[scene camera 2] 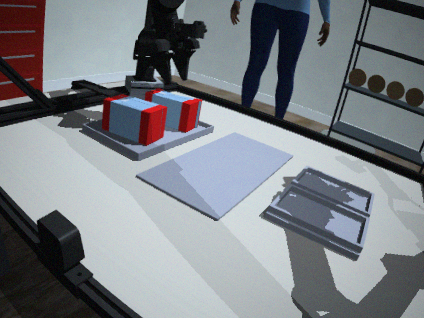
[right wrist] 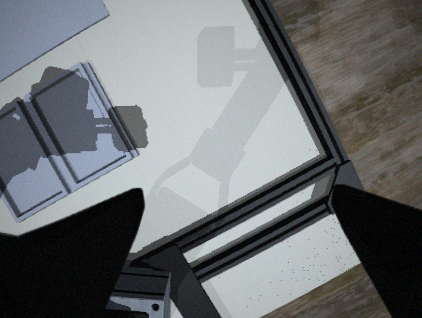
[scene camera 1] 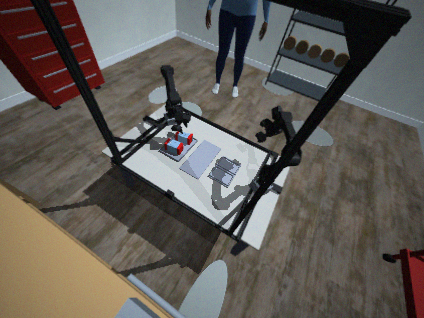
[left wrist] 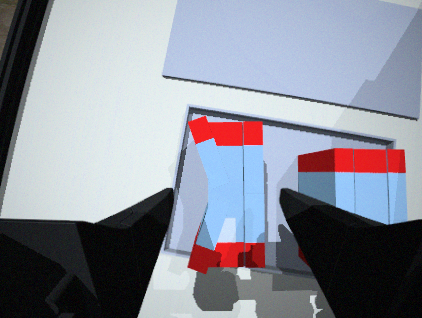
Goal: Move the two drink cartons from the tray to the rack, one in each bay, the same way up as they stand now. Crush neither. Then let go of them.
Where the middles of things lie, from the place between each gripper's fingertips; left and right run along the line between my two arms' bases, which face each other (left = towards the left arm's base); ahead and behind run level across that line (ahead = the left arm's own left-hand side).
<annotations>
Now: the flat grey mat [scene camera 2: 212, 179] 27 cm behind my right hand, 29 cm to the left of it and 25 cm below it. From my right hand the other things lie so: shallow tray [scene camera 2: 172, 137]: 32 cm behind, 49 cm to the left, 24 cm below.
Now: left hand 220 mm to the left of the flat grey mat, 100 mm above it and 30 mm past it. The rest, counted from my left hand: shallow tray (100 mm below, 70 mm behind, 20 mm to the right).
</annotations>
